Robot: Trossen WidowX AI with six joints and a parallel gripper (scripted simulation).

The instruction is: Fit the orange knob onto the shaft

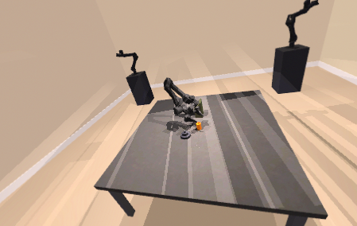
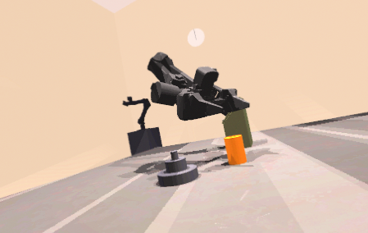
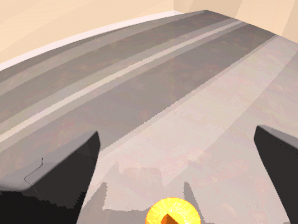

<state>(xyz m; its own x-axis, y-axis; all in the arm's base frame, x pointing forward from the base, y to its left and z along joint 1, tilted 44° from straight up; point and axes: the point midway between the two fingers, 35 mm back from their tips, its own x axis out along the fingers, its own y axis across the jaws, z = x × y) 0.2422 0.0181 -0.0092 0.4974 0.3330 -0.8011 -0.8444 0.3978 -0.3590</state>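
Right now the orange knob is 2 cm behind my gripper tip, 3 cm to the right of it and 9 cm below it. Also, from my gripper tip: pedestal: 7 cm ahead, 14 cm to the right, 9 cm below.
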